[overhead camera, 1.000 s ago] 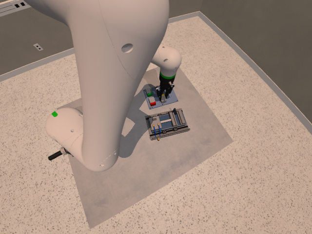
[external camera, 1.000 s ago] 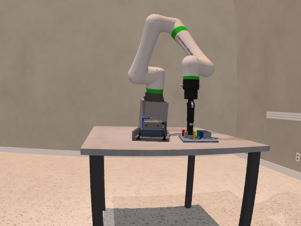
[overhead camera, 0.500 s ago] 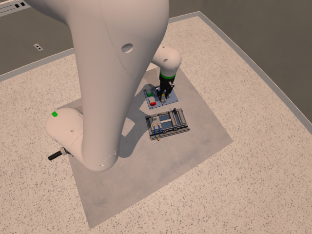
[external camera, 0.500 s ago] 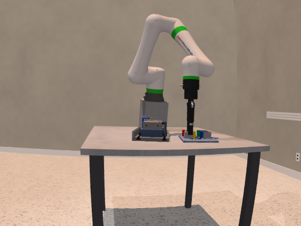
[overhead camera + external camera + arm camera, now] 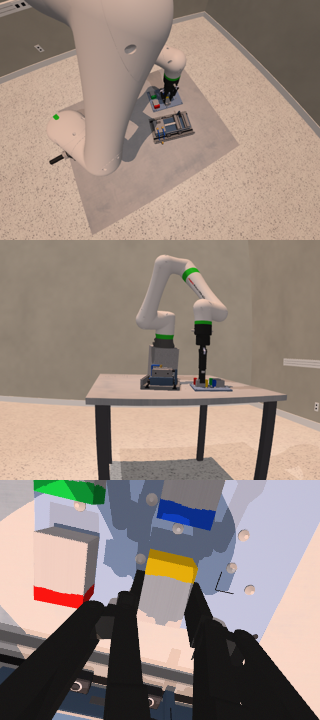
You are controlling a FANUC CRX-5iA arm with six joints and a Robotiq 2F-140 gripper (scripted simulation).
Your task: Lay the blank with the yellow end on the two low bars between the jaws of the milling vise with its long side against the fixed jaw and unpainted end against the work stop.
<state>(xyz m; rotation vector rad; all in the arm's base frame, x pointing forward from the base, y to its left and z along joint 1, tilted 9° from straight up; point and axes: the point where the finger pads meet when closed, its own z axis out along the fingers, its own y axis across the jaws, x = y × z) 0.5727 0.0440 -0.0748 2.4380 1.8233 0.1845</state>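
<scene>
The plate lies 10 mm ahead of my hand, 40 mm to the left of it and 60 mm below it. Round my hand: blue-ended blank: 30 mm ahead, 90 mm to the left, 30 mm below; yellow-ended blank: 30 mm below; red-ended blank: 90 mm behind, 30 mm to the left, 30 mm below.
</scene>
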